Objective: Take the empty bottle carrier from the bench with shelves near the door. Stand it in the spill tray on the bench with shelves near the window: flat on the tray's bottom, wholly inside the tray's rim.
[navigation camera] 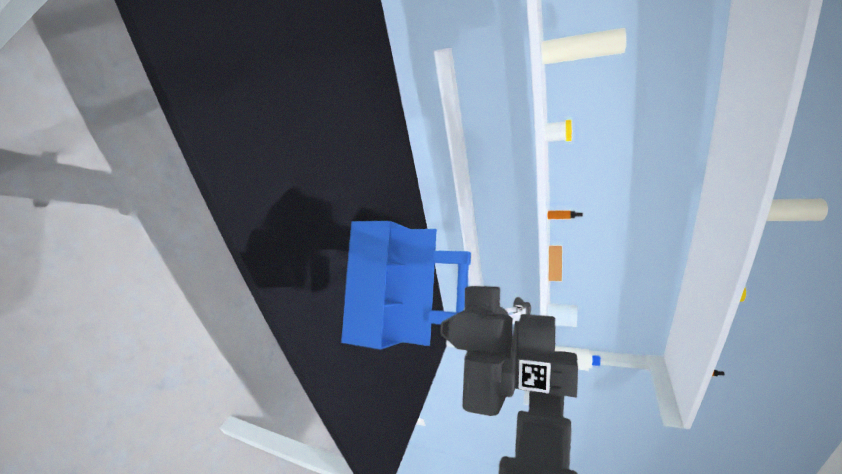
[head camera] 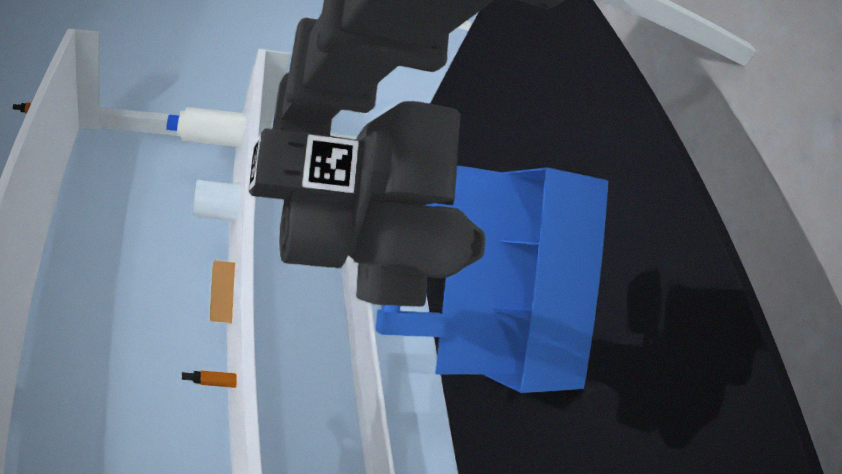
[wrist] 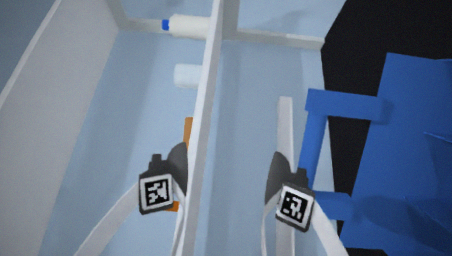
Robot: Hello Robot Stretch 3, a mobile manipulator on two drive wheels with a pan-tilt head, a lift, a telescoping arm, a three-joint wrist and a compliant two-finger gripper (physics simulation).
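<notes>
The empty bottle carrier (head camera: pixel 565 282) (navigation camera: pixel 365 288) (wrist: pixel 405 165) is blue, with open compartments and a loop handle. It stands upright on the black top of the bench with shelves (head camera: pixel 518 70) (navigation camera: pixel 294 88). My gripper (wrist: pixel 228 164) is open, with its fingers apart and no thing between them. In the wrist view the carrier's handle (wrist: pixel 312 142) is just right of the right fingertip, outside the fingers. In the head camera view my wrist hides part of the carrier and handle, and the fingers are hidden. The spill tray does not show.
A white shelf (head camera: pixel 244 353) (navigation camera: pixel 537 176) above the bench bears a white bottle with a blue cap (head camera: pixel 212 126) (wrist: pixel 190 26), a white cylinder (head camera: pixel 216 200) (wrist: pixel 187 76), an orange box (head camera: pixel 222 291) (navigation camera: pixel 555 263) and an orange bottle (head camera: pixel 218 378) (navigation camera: pixel 559 214). A white rail (navigation camera: pixel 456 147) (wrist: pixel 285 120) runs behind the handle.
</notes>
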